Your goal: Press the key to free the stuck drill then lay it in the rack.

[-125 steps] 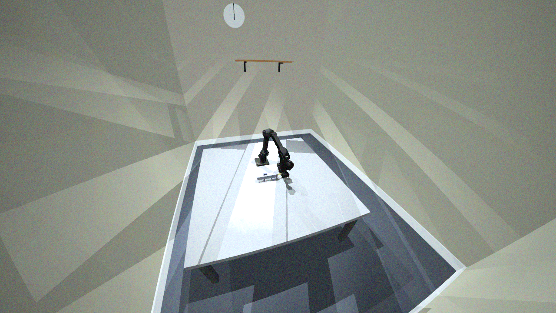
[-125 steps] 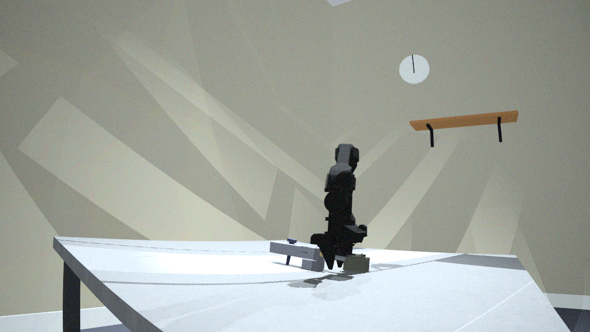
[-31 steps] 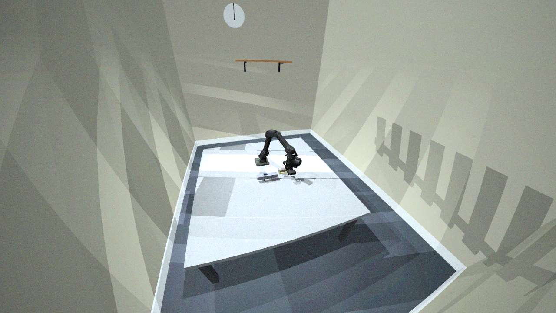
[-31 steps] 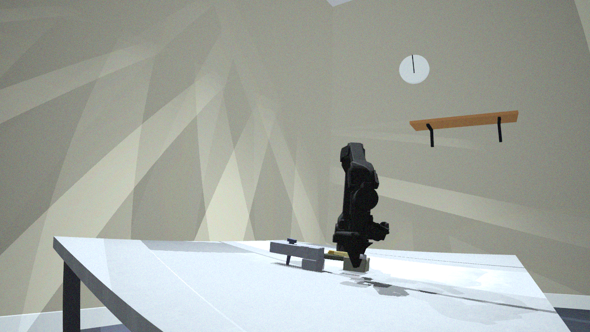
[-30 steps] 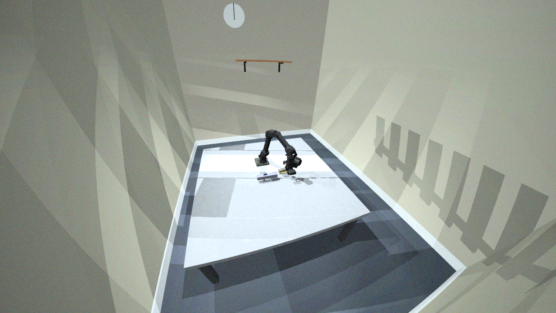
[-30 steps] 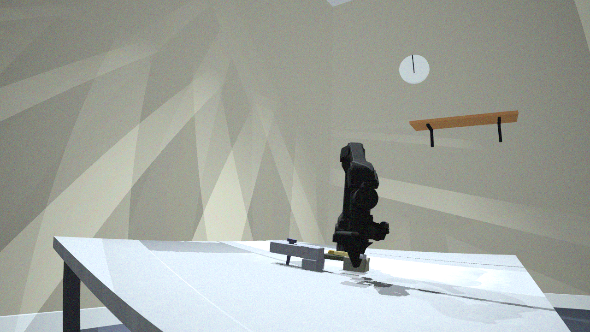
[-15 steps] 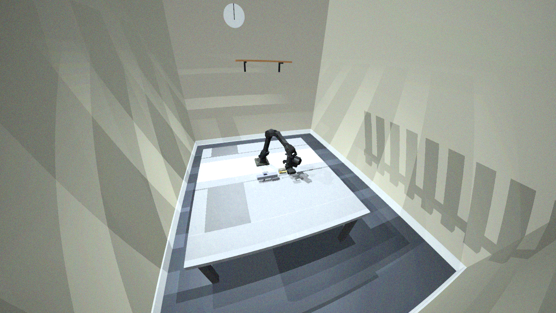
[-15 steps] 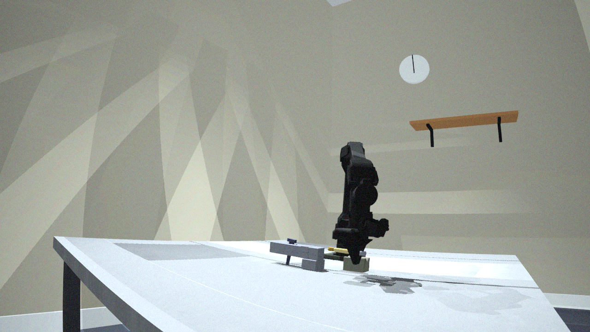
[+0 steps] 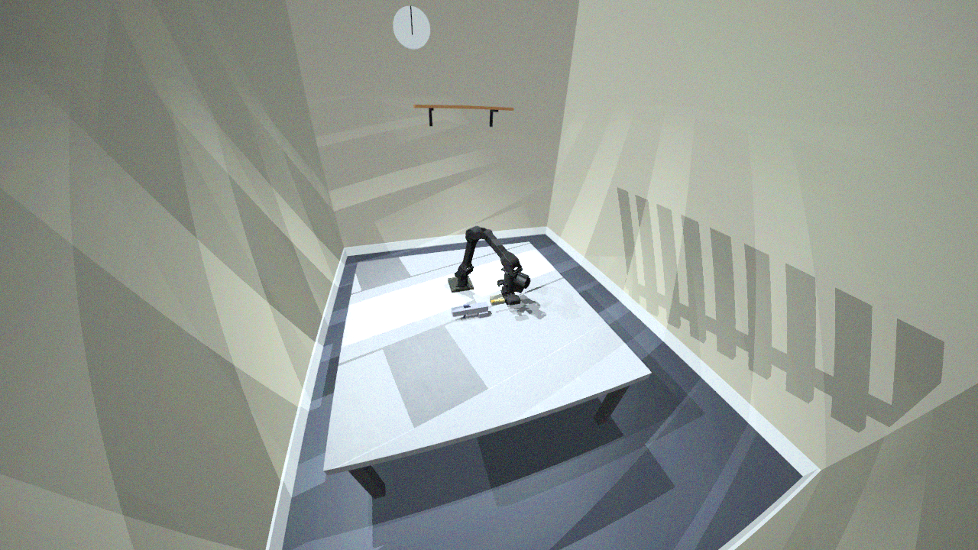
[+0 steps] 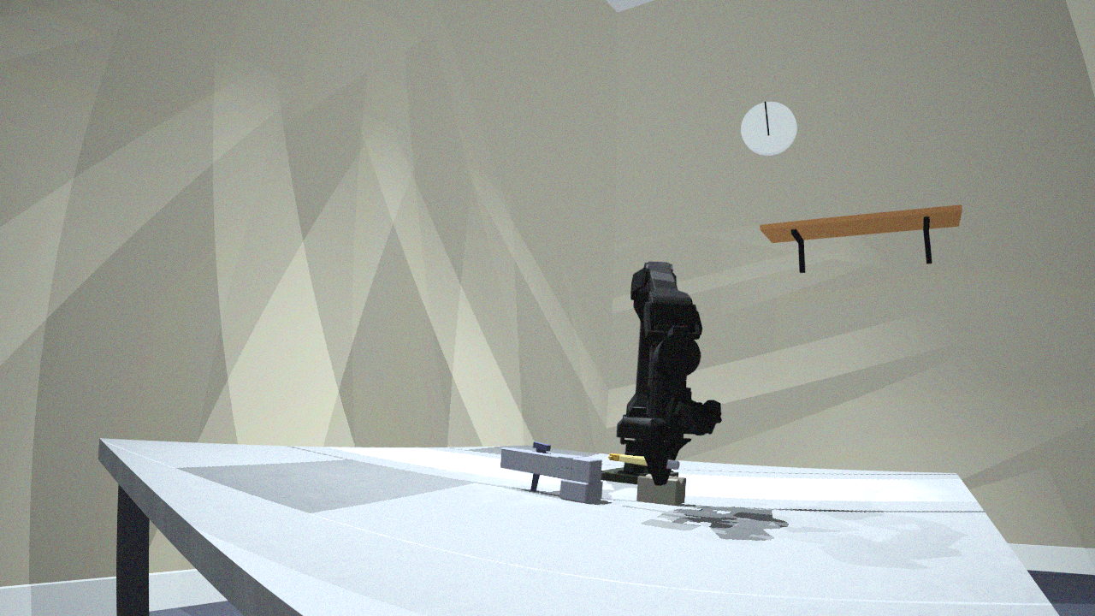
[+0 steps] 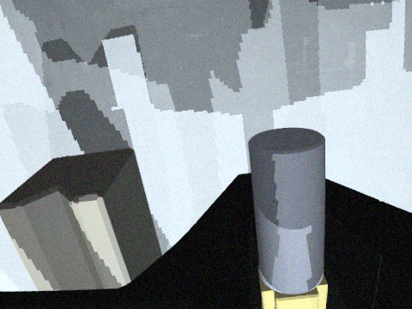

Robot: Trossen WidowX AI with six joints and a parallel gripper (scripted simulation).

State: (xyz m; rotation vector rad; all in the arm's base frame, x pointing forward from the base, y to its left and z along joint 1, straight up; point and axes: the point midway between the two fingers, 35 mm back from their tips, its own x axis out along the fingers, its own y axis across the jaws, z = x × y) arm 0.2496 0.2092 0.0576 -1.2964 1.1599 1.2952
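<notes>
Right now my gripper tip is 40 mm to the left of the drill and 30 mm below it. The rest, counted from my gripper tip: grey housing block (200 mm to the right, 30 mm ahead); blue key (220 mm to the right, 30 mm ahead, 10 mm above); rack (70 mm behind, 40 mm to the right, 20 mm below).
</notes>
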